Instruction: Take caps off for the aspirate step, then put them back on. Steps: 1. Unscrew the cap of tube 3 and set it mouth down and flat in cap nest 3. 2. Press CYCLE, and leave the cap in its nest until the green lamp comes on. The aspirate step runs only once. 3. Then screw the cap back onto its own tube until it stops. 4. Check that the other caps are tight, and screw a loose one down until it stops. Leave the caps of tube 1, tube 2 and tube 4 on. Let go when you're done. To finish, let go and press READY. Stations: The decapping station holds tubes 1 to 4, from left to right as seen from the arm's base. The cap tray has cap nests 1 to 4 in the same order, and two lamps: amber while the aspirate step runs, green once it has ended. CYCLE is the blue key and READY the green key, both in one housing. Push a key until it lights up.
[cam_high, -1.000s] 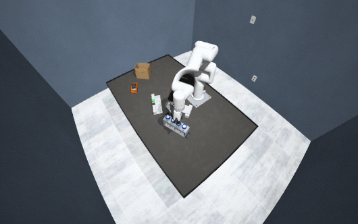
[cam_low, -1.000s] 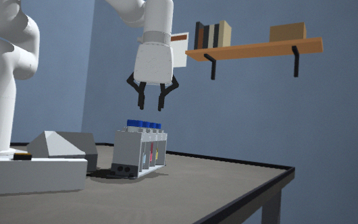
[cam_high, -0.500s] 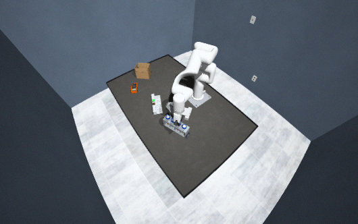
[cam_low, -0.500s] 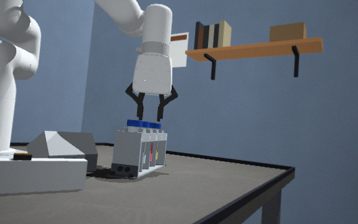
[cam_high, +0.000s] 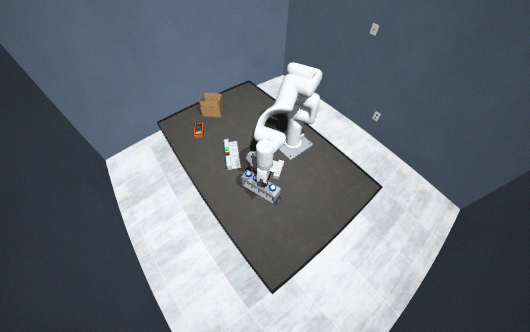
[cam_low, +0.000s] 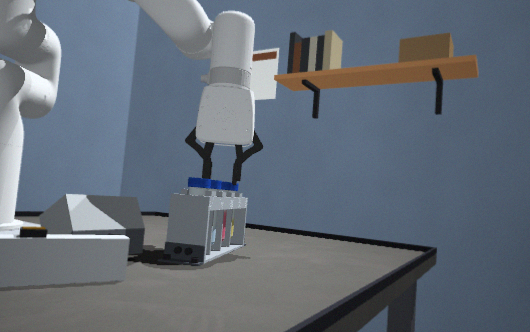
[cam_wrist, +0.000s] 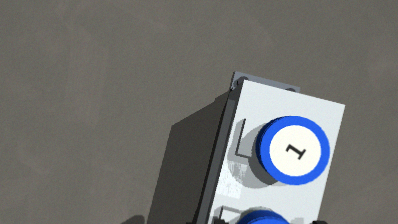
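Now: hand 21 cm to the left of the green ready key, 11 cm past it and 7 cm above it. From my hand the other things lie so: grey key housing (18 cm to the right, 9 cm behind, 8 cm below); station (13 cm below, 2 cm to the right, 1 cm ahead); blue cycle key (16 cm to the right, 11 cm behind, 7 cm below).
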